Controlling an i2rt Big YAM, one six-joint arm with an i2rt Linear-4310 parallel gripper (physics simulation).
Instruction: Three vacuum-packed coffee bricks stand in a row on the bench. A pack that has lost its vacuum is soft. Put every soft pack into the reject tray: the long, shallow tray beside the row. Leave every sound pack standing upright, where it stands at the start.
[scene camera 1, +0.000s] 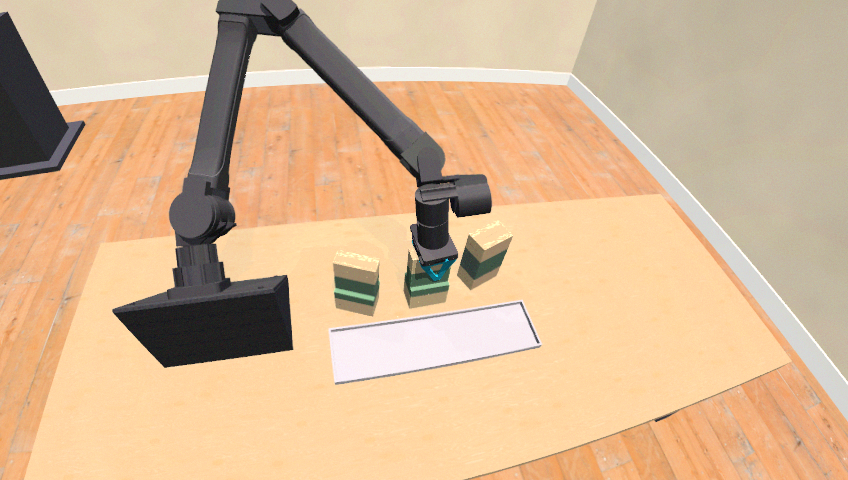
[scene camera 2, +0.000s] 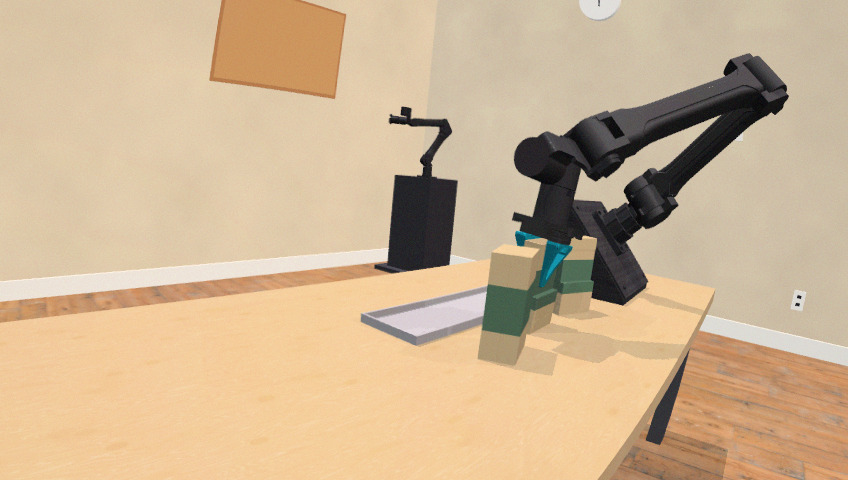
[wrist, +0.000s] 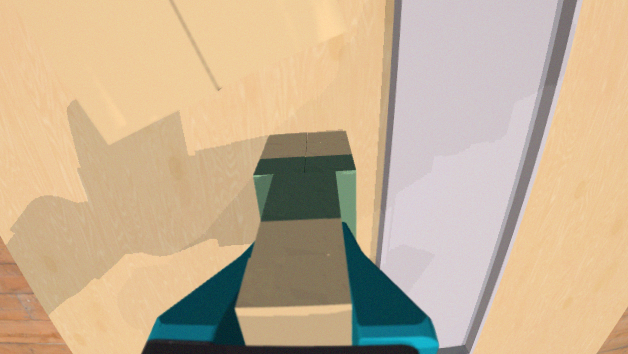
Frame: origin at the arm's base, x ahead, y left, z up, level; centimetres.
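Where they show: gripper, fingertip midpoint: (scene camera 1: 434, 274) (wrist: 308, 232); arm's base, link origin: (scene camera 1: 202, 291) (scene camera 2: 608, 233).
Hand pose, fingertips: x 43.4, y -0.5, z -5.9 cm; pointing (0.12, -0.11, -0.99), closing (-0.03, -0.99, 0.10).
Note:
Each offset is from my fingertips to the top centre of the thing. Level surfaces: height alone.
Three tan coffee packs with green bands stand upright in a row. The left pack @(dx -15.6, dy +1.2, dz +6.8 cm) (scene camera 1: 355, 284) (scene camera 2: 575, 273) and the middle pack @(dx -1.4, dy +0.1, dz +6.9 cm) (scene camera 1: 426, 292) (scene camera 2: 540, 318) (wrist: 300, 262) have a raised lighter green strip. The right pack @(dx +12.2, dy +2.3, dz +6.8 cm) (scene camera 1: 484, 256) (scene camera 2: 505, 309) has a flat dark band and is nearest in scene camera 2. My gripper (scene camera 1: 430, 271) (wrist: 308, 232) is shut on the upper part of the middle pack, a teal finger on each side. In scene camera 2 the right pack partly hides the gripper (scene camera 2: 534, 274). The pack's foot is at bench level. The reject tray @(dx -2.1, dy -11.2, dz -5.9 cm) (scene camera 1: 437, 368) (scene camera 2: 389, 333) (wrist: 520, 200) holds no pack.
The arm's black base block (scene camera 1: 208, 327) (scene camera 2: 609, 261) stands on the bench @(dz -7.3 cm) (scene camera 1: 238, 416) (scene camera 2: 238, 386) beyond the left pack. The tray lies close along the row, its rim near the middle pack. A second arm on a black pedestal (scene camera 2: 421, 223) stands away from the bench.

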